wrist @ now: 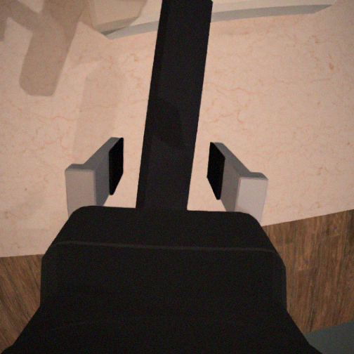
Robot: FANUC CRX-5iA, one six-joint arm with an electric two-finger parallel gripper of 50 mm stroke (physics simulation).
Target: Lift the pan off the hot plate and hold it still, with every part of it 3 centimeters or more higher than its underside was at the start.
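Note:
The pan's long black handle (179, 75) runs from the top edge of the wrist view down between the two fingers, tilted slightly. Its near end is hidden behind the dark gripper body. The pan's bowl does not show. My gripper (165, 157) is open, with one finger on each side of the handle and a gap to both; the gap on the right looks a little smaller. Part of the hot plate (260, 11), a pale body with a grey lower edge, shows at the top.
A pale pink, veined counter top (280, 100) lies under the handle, with shadows at the upper left. Its front edge crosses the lower part of the view, and a brown wooden floor (315, 260) shows beyond it. A grey-green patch shows at the bottom right.

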